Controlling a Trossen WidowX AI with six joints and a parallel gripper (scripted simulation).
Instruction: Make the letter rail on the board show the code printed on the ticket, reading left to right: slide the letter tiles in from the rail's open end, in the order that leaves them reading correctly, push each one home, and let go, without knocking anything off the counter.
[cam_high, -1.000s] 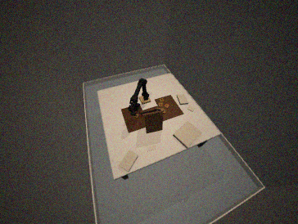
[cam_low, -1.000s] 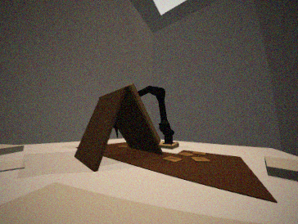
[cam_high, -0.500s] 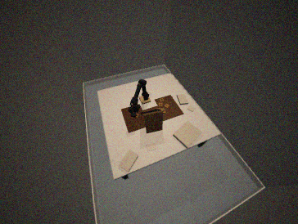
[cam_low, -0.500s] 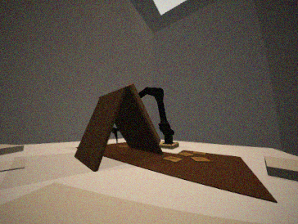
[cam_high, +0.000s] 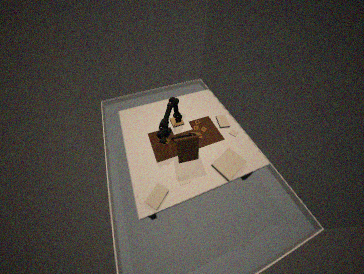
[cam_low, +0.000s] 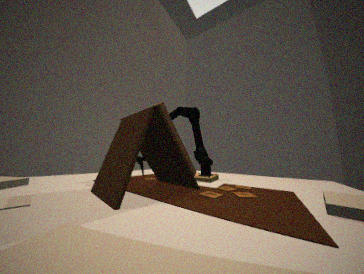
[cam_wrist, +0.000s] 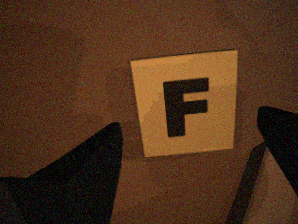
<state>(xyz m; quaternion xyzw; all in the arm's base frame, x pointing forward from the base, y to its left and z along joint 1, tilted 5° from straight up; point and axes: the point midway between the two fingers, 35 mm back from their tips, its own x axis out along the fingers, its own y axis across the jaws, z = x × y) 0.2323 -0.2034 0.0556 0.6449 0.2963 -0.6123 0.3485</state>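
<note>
My gripper tip is now 5 cm short of the white ticket, 12 cm to the right of it and 7 cm below it. Also, from my gripper tip: pale slip 46 cm ahead, 5 cm to the left, 2 cm below; brown mat 3 cm behind, 22 cm to the left, 2 cm below.
</note>
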